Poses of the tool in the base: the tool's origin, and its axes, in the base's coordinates. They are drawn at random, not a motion.
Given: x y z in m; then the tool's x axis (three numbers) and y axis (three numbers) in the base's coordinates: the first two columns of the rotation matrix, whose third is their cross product.
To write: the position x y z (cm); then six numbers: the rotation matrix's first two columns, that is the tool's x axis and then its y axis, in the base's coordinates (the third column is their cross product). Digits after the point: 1 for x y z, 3 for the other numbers.
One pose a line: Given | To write
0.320 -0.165 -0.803 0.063 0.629 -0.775 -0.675 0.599 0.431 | 32.0 -16.5 -80.3 0.063 0.629 -0.775 -0.675 0.599 0.431
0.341 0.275 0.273 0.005 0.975 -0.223 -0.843 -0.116 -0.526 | 34.1 27.5 27.3 0.005 0.975 -0.223 -0.843 -0.116 -0.526
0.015 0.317 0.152 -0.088 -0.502 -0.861 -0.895 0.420 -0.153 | 1.5 31.7 15.2 -0.088 -0.502 -0.861 -0.895 0.420 -0.153
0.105 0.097 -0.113 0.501 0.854 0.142 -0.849 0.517 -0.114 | 10.5 9.7 -11.3 0.501 0.854 0.142 -0.849 0.517 -0.114
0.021 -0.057 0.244 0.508 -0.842 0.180 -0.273 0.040 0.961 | 2.1 -5.7 24.4 0.508 -0.842 0.180 -0.273 0.040 0.961
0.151 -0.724 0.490 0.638 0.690 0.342 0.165 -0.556 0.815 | 15.1 -72.4 49.0 0.638 0.690 0.342 0.165 -0.556 0.815
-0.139 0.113 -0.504 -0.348 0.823 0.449 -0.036 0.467 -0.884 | -13.9 11.3 -50.4 -0.348 0.823 0.449 -0.036 0.467 -0.884
